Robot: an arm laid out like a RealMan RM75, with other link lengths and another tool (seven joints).
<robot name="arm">
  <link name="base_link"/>
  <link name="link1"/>
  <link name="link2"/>
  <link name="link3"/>
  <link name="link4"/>
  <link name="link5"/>
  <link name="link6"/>
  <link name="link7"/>
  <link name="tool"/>
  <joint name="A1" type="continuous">
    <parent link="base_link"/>
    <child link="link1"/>
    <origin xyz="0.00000 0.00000 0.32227"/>
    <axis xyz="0 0 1"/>
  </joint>
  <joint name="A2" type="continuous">
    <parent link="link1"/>
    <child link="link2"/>
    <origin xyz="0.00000 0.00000 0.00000" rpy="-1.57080 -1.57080 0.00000"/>
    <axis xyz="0 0 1"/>
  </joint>
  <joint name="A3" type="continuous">
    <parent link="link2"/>
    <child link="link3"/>
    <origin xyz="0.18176 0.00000 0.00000" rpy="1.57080 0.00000 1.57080"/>
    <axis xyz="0 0 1"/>
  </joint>
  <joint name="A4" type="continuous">
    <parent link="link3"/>
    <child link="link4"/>
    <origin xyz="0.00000 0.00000 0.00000" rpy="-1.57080 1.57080 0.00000"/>
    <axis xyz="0 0 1"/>
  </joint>
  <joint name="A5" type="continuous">
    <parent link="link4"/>
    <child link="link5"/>
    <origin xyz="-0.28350 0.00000 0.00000" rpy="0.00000 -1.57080 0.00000"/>
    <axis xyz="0 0 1"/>
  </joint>
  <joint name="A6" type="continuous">
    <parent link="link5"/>
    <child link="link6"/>
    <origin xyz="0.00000 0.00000 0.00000" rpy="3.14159 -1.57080 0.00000"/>
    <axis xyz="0 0 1"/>
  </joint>
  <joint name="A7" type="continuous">
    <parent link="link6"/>
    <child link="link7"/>
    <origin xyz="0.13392 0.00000 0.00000" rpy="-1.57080 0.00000 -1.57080"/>
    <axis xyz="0 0 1"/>
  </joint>
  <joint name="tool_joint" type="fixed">
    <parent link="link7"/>
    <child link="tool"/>
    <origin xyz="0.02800 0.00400 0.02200" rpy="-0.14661 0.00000 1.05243"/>
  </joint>
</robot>
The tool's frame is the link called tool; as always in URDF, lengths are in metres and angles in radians. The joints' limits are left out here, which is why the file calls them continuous.
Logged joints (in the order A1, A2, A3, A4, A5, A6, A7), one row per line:
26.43, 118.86, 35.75, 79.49, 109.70, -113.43, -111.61
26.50, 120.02, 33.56, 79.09, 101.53, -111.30, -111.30
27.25, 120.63, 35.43, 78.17, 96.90, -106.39, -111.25
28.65, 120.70, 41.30, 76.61, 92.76, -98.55, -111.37
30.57, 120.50, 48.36, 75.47, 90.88, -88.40, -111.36
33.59, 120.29, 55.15, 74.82, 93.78, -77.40, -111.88
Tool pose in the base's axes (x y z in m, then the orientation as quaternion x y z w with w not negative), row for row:
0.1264, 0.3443, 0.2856, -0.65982, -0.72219, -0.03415, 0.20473
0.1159, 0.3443, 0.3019, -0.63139, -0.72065, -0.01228, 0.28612
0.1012, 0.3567, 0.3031, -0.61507, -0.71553, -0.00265, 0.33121
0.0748, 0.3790, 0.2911, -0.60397, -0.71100, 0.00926, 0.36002
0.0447, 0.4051, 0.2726, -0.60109, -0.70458, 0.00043, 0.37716
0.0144, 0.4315, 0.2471, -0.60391, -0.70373, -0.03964, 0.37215
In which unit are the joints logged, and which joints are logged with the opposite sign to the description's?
The joints are logged in degrees. Opposite sign: A3, A4, A5, A7.
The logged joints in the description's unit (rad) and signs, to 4 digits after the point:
0.4613, 2.0745, -0.6240, -1.3874, -1.9146, -1.9797, 1.9480
0.4625, 2.0947, -0.5857, -1.3804, -1.7720, -1.9426, 1.9426
0.4756, 2.1054, -0.6184, -1.3643, -1.6912, -1.8569, 1.9417
0.5000, 2.1066, -0.7208, -1.3371, -1.6190, -1.7200, 1.9438
0.5335, 2.1031, -0.8440, -1.3172, -1.5862, -1.5429, 1.9436
0.5863, 2.0995, -0.9625, -1.3059, -1.6368, -1.3509, 1.9527

